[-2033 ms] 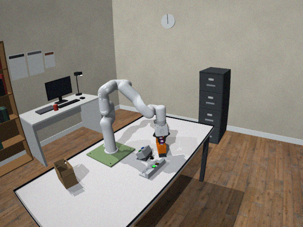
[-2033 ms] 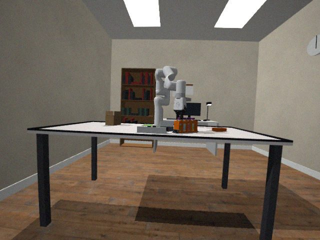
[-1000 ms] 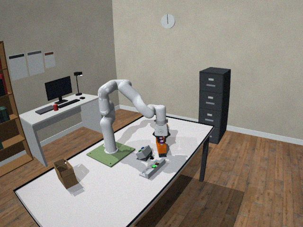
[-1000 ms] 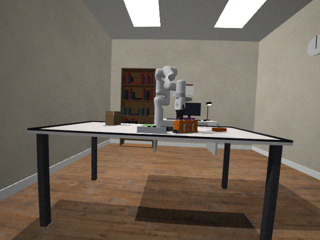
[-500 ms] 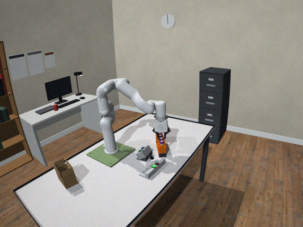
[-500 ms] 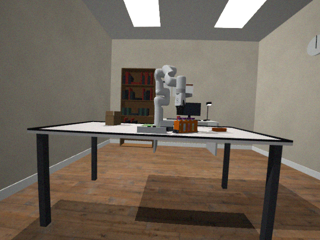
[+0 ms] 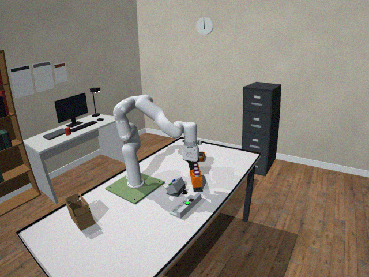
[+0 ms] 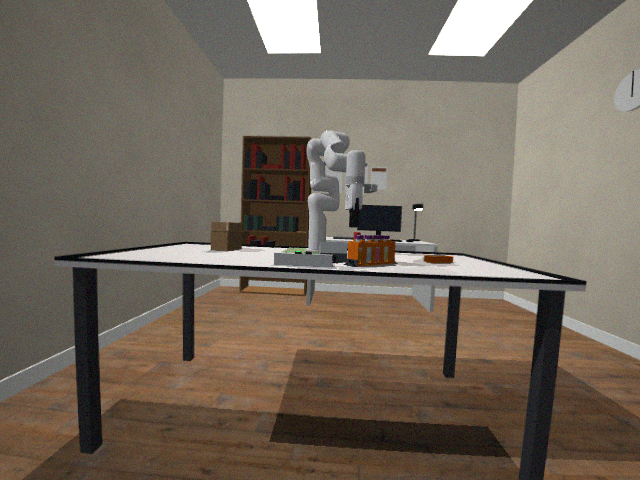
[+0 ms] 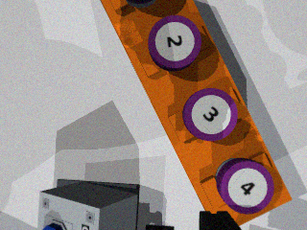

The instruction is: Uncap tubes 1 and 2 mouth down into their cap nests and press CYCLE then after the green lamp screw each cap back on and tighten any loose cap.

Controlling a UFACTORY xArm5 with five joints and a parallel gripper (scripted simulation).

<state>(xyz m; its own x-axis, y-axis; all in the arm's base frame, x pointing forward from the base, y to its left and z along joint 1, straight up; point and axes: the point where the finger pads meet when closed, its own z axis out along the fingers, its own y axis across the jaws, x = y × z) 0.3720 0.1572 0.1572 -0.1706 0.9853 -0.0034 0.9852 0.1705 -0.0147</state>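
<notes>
The green ready key lies 10 cm to the right of my hand, 10 cm below it and 10 cm behind it. Round my hand: purple cap marked 2: 11 cm to the left, 6 cm below, 4 cm behind; cap 4: 6 cm below, 2 cm to the left, 2 cm ahead; blue cycle key: 11 cm behind, 10 cm below, 6 cm to the right.
</notes>
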